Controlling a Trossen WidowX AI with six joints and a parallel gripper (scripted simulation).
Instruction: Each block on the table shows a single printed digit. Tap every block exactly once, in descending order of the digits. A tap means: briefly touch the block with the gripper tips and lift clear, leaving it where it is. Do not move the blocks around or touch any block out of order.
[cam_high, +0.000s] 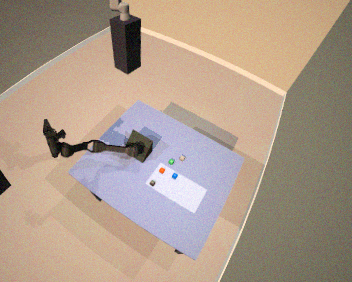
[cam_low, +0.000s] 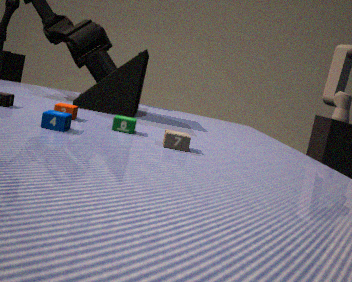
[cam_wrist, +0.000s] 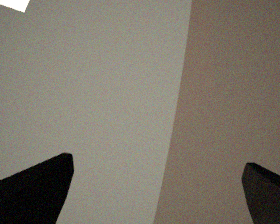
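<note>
Right now my gripper tip is 64 cm short of the grey block, 56 cm to the right of it and 49 cm above it. Round my gripper tip: orange block: 59 cm ahead, 38 cm to the left, 49 cm below; dark block: 60 cm ahead, 26 cm to the left, 49 cm below; green block: 60 cm ahead, 48 cm to the left, 49 cm below.
</note>
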